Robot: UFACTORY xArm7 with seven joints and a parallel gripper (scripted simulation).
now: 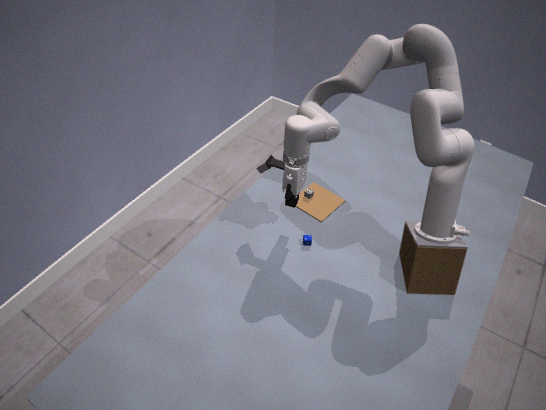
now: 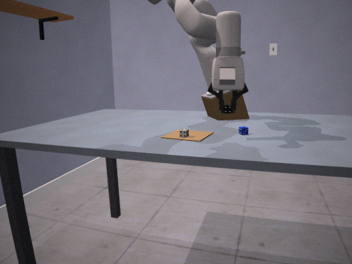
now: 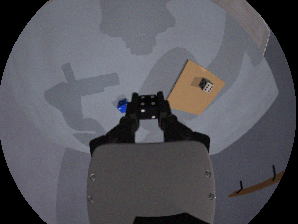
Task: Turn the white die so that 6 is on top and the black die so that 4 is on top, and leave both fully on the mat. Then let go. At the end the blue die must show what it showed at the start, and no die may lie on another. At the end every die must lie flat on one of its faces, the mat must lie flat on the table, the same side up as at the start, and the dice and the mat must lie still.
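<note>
My hand is 1 cm above the black die. Also, from my hand: blue die (10 cm below, 8 cm behind, 6 cm to the left); then white die (14 cm to the right, 9 cm below, 2 cm behind); then mat (13 cm to the right, 11 cm below, 5 cm behind).
</note>
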